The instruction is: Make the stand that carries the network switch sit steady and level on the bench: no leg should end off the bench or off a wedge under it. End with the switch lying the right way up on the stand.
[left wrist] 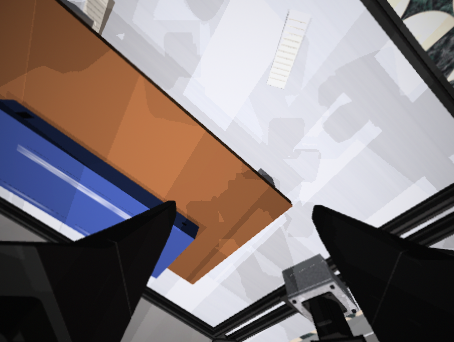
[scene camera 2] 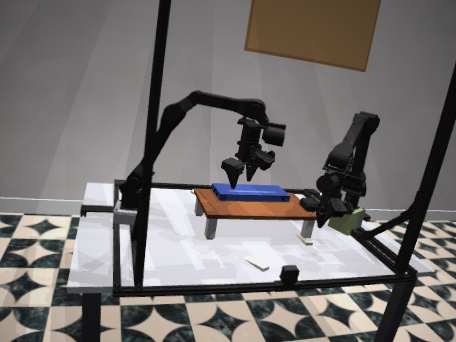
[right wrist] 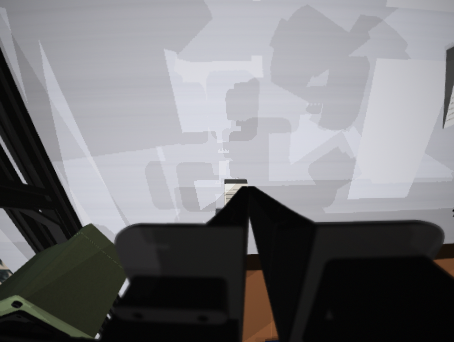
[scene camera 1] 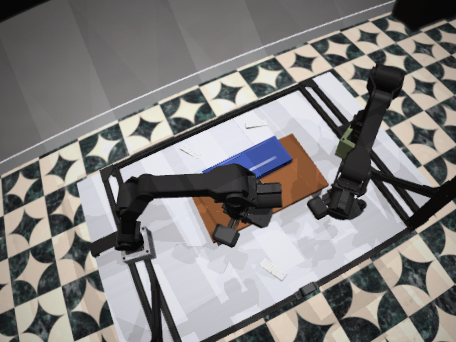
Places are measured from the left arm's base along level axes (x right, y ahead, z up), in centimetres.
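Pixels of known places: left gripper, between the fingertips: [left wrist: 243, 209] [scene camera 2: 240, 184] [scene camera 1: 238, 218]; right gripper, between the fingertips: [scene camera 2: 319, 227] [right wrist: 247, 192]; left arm's base, origin of its link: [left wrist: 323, 305] [scene camera 2: 130, 206] [scene camera 1: 133, 243]; right arm's base, origin of its link: [right wrist: 30, 328].
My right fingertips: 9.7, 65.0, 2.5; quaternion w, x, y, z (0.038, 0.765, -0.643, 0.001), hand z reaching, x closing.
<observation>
Ahead of a thing's pixels: the offset from my right fingertips to its top centre, as dx, dy, dz. "*": to the spot under its first point. Level surfaces: height alone.
The stand's brown board @(-15.7, -20.0, +1.1) [scene camera 1: 306, 172] [scene camera 2: 260, 209] [left wrist: 145, 130] [right wrist: 260, 310] is raised on grey legs. The blue switch @(-21.9, -20.9, +3.8) [scene camera 1: 272, 156] [scene camera 2: 252, 192] [left wrist: 85, 180] lies flat along its back part. In scene camera 2, a pale wedge @(-8.0, -1.0, -7.8) [scene camera 2: 306, 241] is at the foot of the front right leg @(-9.3, -0.1, -0.4) [scene camera 2: 307, 228]; how far under is unclear. That wedge also shows in the right wrist view [right wrist: 235, 192]. A loose ribbed wedge @(+11.1, -23.4, -7.8) [scene camera 1: 273, 269] [scene camera 2: 256, 263] [left wrist: 289, 50] lies in front. My left gripper [scene camera 2: 241, 182] [left wrist: 243, 209] is open above the board. My right gripper [scene camera 2: 321, 224] [right wrist: 247, 192] is shut and empty by the front right corner.
Two more pale wedges @(-42.8, -38.4, -7.8) [scene camera 1: 190, 151] @(-46.1, -9.4, -7.8) [scene camera 1: 256, 124] lie behind the stand. A green block [scene camera 1: 345, 143] [scene camera 2: 347, 221] [right wrist: 65, 280] is at the right arm's base. Dark frame rails run round the bench @(dz -9.0) [scene camera 2: 95, 250], with a small black box @(* +21.0, -15.9, -3.6) [scene camera 1: 308, 288] [scene camera 2: 289, 274] on the front rail.
</observation>
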